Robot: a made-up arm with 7 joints. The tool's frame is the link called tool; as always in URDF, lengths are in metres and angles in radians. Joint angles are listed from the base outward. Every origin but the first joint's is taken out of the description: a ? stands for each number. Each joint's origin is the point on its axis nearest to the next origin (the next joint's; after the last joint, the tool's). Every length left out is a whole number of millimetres.
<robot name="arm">
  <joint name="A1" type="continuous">
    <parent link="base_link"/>
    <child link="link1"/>
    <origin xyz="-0.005 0 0.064" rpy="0 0 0"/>
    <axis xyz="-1 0 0"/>
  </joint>
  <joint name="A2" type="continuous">
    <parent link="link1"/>
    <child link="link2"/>
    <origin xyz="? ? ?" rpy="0 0 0"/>
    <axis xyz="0 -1 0"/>
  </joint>
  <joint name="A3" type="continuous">
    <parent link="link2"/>
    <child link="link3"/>
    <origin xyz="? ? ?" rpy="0 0 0"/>
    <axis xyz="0 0 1"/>
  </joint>
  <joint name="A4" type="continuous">
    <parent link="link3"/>
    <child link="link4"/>
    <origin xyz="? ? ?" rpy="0 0 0"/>
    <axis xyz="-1 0 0"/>
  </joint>
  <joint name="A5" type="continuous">
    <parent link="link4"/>
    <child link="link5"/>
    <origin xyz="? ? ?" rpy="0 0 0"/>
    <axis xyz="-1 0 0"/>
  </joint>
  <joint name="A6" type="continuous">
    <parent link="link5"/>
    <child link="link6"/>
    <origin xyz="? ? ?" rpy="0 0 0"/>
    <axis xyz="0 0 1"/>
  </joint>
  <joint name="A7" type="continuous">
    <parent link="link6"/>
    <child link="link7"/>
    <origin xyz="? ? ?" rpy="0 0 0"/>
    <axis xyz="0 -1 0"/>
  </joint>
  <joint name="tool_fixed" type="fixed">
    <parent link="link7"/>
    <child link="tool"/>
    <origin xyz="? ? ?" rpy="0 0 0"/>
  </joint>
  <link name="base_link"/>
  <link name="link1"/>
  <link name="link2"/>
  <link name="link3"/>
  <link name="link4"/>
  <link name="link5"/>
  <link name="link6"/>
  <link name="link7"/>
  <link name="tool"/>
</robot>
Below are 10 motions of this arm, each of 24 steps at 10 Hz.
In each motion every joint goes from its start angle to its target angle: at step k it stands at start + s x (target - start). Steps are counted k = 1, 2, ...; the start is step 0. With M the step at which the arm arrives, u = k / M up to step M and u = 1 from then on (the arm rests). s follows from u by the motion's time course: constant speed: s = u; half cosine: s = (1 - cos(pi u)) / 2; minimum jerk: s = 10 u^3 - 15 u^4 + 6 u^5.
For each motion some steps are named. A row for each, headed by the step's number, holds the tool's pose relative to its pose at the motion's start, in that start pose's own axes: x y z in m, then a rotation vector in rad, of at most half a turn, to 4 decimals.
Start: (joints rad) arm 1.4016 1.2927 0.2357 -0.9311 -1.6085 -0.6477 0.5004
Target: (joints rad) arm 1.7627 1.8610 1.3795 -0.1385 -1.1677 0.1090 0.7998
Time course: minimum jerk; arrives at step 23
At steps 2, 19, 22, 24:
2: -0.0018 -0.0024 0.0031 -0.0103 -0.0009 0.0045
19: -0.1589 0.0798 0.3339 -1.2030 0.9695 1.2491
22: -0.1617 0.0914 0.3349 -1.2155 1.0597 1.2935
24: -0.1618 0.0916 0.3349 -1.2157 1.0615 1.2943

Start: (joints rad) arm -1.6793 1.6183 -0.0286 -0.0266 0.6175 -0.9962 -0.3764
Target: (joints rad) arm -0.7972 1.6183 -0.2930 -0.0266 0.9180 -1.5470 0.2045
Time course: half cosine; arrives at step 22
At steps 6, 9, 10, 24:
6: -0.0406 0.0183 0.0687 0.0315 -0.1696 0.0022
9: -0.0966 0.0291 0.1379 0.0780 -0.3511 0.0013
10: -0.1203 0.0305 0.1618 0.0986 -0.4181 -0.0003
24: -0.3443 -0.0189 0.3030 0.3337 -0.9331 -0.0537

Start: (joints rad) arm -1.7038 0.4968 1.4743 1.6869 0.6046 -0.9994 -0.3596
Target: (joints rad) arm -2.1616 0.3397 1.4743 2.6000 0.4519 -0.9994 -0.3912
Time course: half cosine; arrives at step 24
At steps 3, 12, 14, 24:
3: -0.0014 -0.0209 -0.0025 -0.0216 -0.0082 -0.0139
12: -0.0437 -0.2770 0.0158 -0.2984 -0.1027 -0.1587
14: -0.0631 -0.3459 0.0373 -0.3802 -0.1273 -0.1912
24: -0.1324 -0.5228 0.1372 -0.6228 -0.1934 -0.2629

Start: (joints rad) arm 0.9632 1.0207 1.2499 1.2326 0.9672 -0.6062 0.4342
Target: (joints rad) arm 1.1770 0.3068 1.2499 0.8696 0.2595 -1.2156 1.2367
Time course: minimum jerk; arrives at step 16
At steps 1, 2, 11, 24:
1: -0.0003 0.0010 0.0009 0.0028 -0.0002 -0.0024
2: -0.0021 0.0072 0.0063 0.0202 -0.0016 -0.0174
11: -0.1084 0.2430 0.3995 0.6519 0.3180 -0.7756
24: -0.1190 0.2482 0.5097 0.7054 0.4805 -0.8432

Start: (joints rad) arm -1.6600 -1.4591 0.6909 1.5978 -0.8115 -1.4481 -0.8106
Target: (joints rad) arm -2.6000 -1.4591 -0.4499 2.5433 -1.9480 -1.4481 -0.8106
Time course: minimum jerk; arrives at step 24
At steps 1, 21, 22, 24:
1: 0.0000 -0.0001 0.0001 0.0001 0.0002 -0.0001
21: -0.2862 -0.0881 0.1440 0.0615 0.2986 -0.1740
22: -0.2914 -0.0889 0.1453 0.0618 0.3020 -0.1760
24: -0.2938 -0.0892 0.1459 0.0619 0.3035 -0.1769

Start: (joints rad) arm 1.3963 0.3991 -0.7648 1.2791 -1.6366 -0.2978 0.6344
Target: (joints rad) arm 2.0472 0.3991 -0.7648 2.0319 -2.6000 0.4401 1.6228
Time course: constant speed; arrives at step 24
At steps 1, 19, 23, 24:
1: 0.0005 0.0151 0.0287 0.0242 -0.0557 0.0404
19: -0.2385 0.1725 0.4654 0.7023 -0.9431 0.6473
23: -0.3252 0.1724 0.5153 0.9184 -1.0874 0.7420
24: -0.3470 0.1709 0.5242 0.9761 -1.1189 0.7626

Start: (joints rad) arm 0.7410 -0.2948 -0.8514 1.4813 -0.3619 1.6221 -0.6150
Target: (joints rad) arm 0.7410 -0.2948 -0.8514 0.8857 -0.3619 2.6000 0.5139
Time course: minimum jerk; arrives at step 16
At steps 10, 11, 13, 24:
10: -0.1627 0.2014 0.2904 -0.3307 -1.1855 0.6842
11: -0.1952 0.2069 0.2960 -0.3602 -1.3208 0.7975
13: -0.2351 0.2033 0.2951 -0.3947 -1.4937 0.9652
24: -0.2480 0.1987 0.2930 -0.4056 -1.5533 1.0311

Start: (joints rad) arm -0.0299 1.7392 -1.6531 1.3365 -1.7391 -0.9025 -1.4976
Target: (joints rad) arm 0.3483 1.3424 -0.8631 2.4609 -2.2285 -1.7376 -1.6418
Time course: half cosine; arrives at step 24
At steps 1, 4, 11, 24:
1: -0.0025 -0.0015 0.0027 -0.0013 -0.0016 -0.0043
4: -0.0403 -0.0195 0.0419 -0.0200 -0.0272 -0.0652
11: -0.2933 0.0335 0.2341 -0.1426 -0.2500 -0.3402
24: -0.5764 0.4294 0.1904 -0.4148 -0.6813 -0.4221

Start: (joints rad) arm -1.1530 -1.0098 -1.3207 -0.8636 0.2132 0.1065 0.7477
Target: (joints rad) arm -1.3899 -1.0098 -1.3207 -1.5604 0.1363 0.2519 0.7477
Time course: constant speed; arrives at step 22
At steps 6, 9, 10, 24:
6: 0.0285 0.0829 0.0557 0.2038 0.0337 -0.1119
9: 0.0485 0.1187 0.0878 0.3025 0.0487 -0.1721
10: 0.0560 0.1296 0.0990 0.3350 0.0534 -0.1928
24: 0.1770 0.2172 0.2411 0.7010 0.0946 -0.4678

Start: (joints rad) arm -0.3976 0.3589 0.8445 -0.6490 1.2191 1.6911 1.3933
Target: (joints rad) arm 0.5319 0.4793 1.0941 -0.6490 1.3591 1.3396 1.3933
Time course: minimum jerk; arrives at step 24
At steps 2, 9, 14, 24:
2: 0.0002 -0.0002 0.0002 0.0025 0.0040 -0.0009
9: 0.0096 -0.0129 0.0140 0.1374 0.2116 -0.0365
14: 0.0276 -0.0417 0.0358 0.3450 0.4835 -0.0435
24: 0.0489 -0.0829 0.0513 0.5572 0.7015 -0.0118

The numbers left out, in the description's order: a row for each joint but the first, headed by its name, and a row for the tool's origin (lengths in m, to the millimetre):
A2: 0 -0.05 0.106
A3: 0.305 0 0.351
A4: -0.246 -0.048 0
A5: 0 0.085 -0.39
A6: 0 0 -0.287
A7: 0.117 0.061 0
tool: 0.259 0 0.112

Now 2 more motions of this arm.
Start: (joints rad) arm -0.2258 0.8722 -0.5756 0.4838 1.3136 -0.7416 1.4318
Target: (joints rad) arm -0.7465 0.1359 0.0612 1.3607 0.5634 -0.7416 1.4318
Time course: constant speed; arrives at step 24
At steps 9, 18, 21, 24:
9: -0.1858 0.0607 -0.0402 0.2855 -0.1578 -0.0543
18: -0.3267 0.1795 -0.0809 0.5704 -0.2689 -0.2200
21: -0.3592 0.2358 -0.0836 0.6597 -0.2931 -0.2987
24: -0.3826 0.2989 -0.0772 0.7441 -0.3101 -0.3884

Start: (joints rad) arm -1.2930 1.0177 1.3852 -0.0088 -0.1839 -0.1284 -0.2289
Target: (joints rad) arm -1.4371 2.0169 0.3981 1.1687 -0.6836 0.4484 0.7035
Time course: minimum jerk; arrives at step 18
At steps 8, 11, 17, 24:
8: -0.1417 -0.1898 0.2728 -0.6177 -0.5587 -0.2440
11: -0.3840 -0.1363 0.4189 -1.1276 -0.8537 -0.3504
17: -0.6039 0.0537 0.4086 -1.6070 -1.0153 -0.4174
24: -0.6049 0.0549 0.4081 -1.6095 -1.0159 -0.4177

